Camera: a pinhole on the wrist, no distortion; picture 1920 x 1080 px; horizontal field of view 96.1 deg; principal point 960.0 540.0 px. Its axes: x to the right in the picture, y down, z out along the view. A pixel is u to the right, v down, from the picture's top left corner.
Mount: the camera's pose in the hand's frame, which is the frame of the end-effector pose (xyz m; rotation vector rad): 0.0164 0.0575 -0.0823 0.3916 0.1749 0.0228
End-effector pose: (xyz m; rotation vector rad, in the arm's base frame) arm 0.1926 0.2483 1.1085 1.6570 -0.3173 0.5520
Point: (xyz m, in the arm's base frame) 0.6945 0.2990 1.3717
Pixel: outside the picture
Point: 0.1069 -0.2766 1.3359
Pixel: outside the picture
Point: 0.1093 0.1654 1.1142
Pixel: 116 968
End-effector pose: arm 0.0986 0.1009 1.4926 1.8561 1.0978 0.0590
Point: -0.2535 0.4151 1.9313
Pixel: behind the camera
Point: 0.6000 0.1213 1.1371
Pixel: 1531 870
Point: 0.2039 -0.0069 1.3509
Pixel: 883 652
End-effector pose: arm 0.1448 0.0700 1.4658 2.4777 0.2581 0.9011
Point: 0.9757 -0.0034 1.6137
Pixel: 1820 984
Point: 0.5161 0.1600 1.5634
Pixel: 1852 579
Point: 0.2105 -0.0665 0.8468
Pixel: 262 521
